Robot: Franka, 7 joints.
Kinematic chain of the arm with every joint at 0, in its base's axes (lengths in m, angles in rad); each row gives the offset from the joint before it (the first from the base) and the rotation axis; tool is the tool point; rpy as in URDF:
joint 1: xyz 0 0 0.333 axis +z
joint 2: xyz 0 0 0 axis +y
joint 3: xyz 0 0 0.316 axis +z
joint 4: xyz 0.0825 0 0 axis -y
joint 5: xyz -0.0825 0 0.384 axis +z
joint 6: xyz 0 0 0 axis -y
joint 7: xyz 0.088 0 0 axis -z
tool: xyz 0 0 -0.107 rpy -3.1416 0 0
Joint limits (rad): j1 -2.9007..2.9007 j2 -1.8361..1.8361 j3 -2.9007..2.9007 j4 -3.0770..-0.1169 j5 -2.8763..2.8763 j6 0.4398..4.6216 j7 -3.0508..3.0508
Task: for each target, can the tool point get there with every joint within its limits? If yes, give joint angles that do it. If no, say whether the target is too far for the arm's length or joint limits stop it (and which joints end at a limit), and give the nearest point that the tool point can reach.
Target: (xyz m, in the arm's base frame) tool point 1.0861 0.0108 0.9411
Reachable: no: too far | nearest point 0.7485 0.0074 0.7521 | short by 0.387 m
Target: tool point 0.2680 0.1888 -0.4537
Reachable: no: joint limits stop it (at a limit: joint 2) | nearest point 0.2625 0.1849 -0.3594 | short by 0.095 m
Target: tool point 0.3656 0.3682 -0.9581
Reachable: no: too far | nearest point 0.2761 0.2781 -0.3496 | short by 0.622 m
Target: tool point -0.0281 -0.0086 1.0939
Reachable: yes | joints -2.1270 -0.1832 -0.7103 -0.5707 2.4350 0.9126 -1.1762
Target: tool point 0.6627 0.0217 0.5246
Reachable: yes | joints -0.8039 1.1737 1.3115 -1.3043 -1.7517 3.7436 1.5786
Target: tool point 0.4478 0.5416 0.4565
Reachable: yes | joints 1.3935 1.0336 -1.3781 -1.0794 -1.4359 3.9819 1.6214
